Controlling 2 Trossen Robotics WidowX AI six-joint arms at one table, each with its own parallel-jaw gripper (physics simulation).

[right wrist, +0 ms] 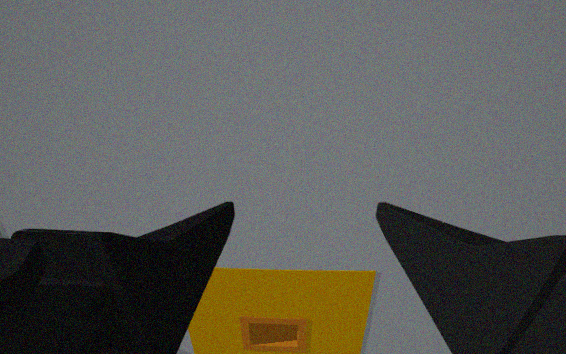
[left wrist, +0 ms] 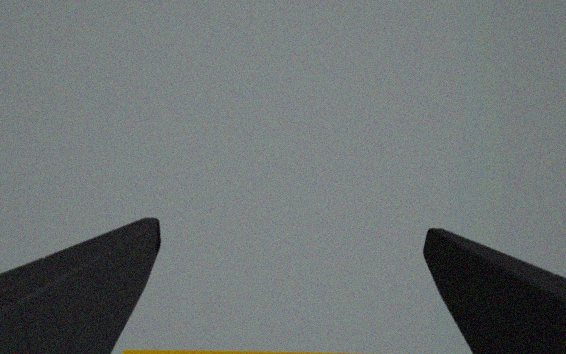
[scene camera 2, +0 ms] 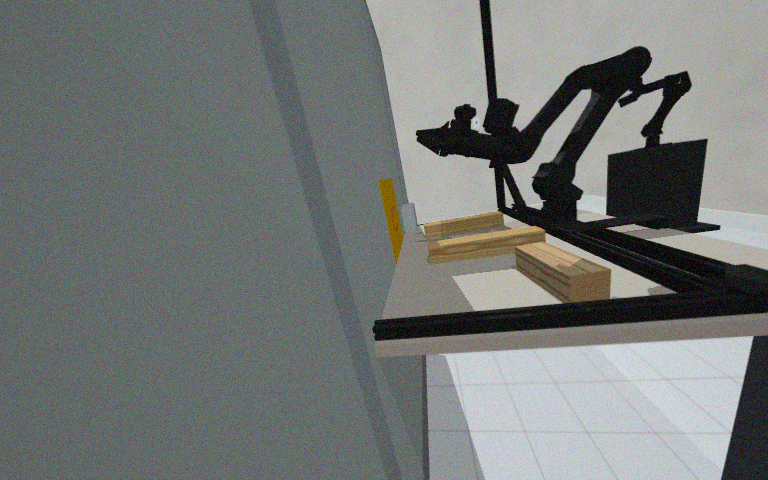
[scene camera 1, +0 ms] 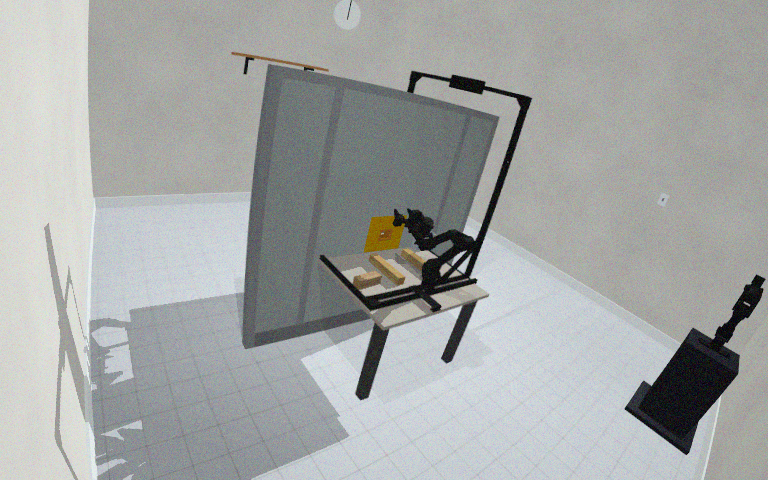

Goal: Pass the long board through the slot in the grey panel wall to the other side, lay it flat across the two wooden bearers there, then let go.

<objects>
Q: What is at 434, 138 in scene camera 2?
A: The left gripper.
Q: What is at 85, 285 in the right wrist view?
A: The right gripper.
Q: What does the left gripper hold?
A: Nothing.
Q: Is the right gripper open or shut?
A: Open.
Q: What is the right gripper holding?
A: Nothing.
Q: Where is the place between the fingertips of the left gripper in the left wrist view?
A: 294, 235
</objects>
